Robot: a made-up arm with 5 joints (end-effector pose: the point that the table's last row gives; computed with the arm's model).
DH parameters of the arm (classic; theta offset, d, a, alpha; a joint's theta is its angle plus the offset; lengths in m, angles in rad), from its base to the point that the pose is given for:
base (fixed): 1.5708 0.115 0 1.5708
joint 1: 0.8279 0 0.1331 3.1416
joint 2: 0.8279 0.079 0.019 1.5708
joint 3: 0 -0.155 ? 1.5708
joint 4: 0 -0.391 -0.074 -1.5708
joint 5: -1.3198 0 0.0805 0
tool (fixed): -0.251 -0.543 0 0
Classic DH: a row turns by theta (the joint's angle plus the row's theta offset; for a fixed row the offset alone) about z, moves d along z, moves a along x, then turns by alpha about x.
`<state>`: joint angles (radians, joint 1 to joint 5).
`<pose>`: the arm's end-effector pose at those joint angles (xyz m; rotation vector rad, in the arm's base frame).
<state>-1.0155 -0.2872 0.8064 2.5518 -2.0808</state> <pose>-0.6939 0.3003 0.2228 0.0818 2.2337 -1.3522</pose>
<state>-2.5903 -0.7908 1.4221 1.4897 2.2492</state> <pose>-0.7083 -0.1655 0.3736 1.3793 0.9928 1.6822</pose>
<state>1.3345 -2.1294 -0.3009 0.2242 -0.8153</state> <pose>-0.3769 -0.4403 0.8522 -2.2272 -1.4076 -0.3076</pose>
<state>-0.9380 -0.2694 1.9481 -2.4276 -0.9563</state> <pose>0.2574 0.1831 0.4910 -0.5585 -2.2397 1.2562</pose>
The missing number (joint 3, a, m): 0.029
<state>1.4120 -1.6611 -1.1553 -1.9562 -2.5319</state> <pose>-0.6454 -0.3477 0.0629 -0.3939 1.1875 -1.2455</pose>
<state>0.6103 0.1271 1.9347 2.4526 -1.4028</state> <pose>-0.4076 -0.4950 0.1703 -0.0298 2.3139 0.8083</pose>
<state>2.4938 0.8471 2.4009 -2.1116 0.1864</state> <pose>0.4364 -0.2977 0.1901 -0.4237 -2.2417 -0.6365</pose>
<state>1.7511 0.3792 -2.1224 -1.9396 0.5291</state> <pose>-0.3054 -0.0597 0.7366 0.2381 2.1812 0.4833</pose>
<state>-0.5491 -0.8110 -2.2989 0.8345 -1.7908</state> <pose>0.4241 0.3800 -0.4373 -0.8213 -0.0128 2.0133</pose>
